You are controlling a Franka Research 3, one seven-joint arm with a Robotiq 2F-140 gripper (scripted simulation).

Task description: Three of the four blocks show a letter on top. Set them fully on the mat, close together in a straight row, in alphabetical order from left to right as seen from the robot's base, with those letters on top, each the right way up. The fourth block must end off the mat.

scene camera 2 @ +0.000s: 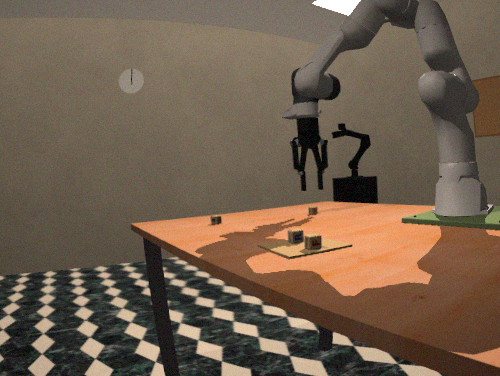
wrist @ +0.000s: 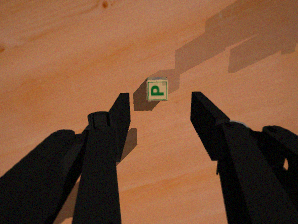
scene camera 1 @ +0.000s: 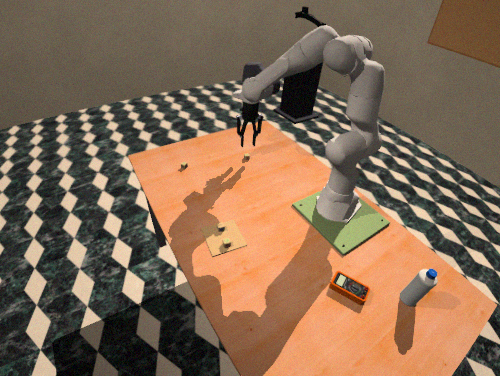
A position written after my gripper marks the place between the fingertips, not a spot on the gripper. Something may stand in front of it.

Observation:
In view: my gripper (scene camera 2: 312, 190) and a tan mat (scene camera 1: 213, 237).
The tan mat shows as well in scene camera 2 (scene camera 2: 286, 249). My gripper also shows in the wrist view (wrist: 160, 106). The wrist view does not show the tan mat: it is out of frame.

